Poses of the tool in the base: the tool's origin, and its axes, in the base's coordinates. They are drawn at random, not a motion.
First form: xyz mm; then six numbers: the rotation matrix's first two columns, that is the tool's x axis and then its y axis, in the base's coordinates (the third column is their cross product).
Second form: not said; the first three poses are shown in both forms.
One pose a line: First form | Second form
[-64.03 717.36 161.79 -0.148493 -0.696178 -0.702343 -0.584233 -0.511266 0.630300] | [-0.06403 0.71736 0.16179 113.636 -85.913 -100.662]
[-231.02 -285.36 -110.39 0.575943 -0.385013 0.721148 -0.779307 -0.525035 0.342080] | [-0.23102 -0.28536 -0.11039 122.908 -52.935 44.012]
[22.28 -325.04 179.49 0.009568 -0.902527 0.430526 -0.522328 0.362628 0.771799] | [0.02228 -0.32504 0.17949 73.947 -94.506 -28.001]
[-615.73 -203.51 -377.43 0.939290 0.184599 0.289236 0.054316 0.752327 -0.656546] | [-0.61573 -0.20351 -0.37743 -41.221 -20.085 4.167]
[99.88 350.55 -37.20 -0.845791 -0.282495 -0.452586 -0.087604 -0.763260 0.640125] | [0.09988 0.35055 -0.03720 47.397 -59.130 -156.390]
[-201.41 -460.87 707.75 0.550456 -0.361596 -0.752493 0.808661 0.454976 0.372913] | [-0.20141 -0.46087 0.70775 45.712 36.980 -45.079]
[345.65 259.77 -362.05 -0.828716 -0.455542 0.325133 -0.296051 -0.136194 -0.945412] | [0.34565 0.25977 -0.36205 -49.859 113.738 -121.076]
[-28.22 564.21 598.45 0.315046 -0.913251 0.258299 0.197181 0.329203 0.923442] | [-0.02822 0.56421 0.59845 53.589 -54.659 -51.147]
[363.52 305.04 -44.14 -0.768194 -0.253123 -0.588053 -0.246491 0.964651 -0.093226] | [0.36352 0.30504 -0.04414 -20.069 142.051 -0.799]
